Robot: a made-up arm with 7 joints. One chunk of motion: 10 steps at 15 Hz.
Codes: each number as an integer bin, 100 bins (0 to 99) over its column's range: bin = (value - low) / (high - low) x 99, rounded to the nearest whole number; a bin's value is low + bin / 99 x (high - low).
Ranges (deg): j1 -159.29..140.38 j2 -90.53..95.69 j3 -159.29..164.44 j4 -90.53..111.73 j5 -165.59..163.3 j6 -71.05..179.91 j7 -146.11..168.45
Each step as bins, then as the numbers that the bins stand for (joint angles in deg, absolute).
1 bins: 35 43 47 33 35 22 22
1 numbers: -53.35 -9.65 -5.60 -23.11 -49.32 -15.28 -76.21
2 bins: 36 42 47 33 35 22 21
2 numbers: -50.32 -11.53 -5.60 -23.11 -49.32 -15.28 -79.39
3 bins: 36 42 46 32 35 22 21
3 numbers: -50.32 -11.53 -8.87 -25.15 -49.32 -15.28 -79.39
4 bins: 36 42 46 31 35 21 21
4 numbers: -50.32 -11.53 -8.87 -27.20 -49.32 -17.82 -79.39
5 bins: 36 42 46 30 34 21 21
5 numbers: -50.32 -11.53 -8.87 -29.24 -52.64 -17.82 -79.39
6 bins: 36 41 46 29 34 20 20
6 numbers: -50.32 -13.41 -8.87 -31.28 -52.64 -20.35 -82.56
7 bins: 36 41 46 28 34 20 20
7 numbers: -50.32 -13.41 -8.87 -33.33 -52.64 -20.35 -82.56
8 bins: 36 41 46 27 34 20 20
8 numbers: -50.32 -13.41 -8.87 -35.37 -52.64 -20.35 -82.56
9 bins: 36 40 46 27 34 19 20
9 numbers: -50.32 -15.29 -8.87 -35.37 -52.64 -22.89 -82.56
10 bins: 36 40 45 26 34 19 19
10 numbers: -50.32 -15.29 -12.14 -37.41 -52.64 -22.89 -85.74
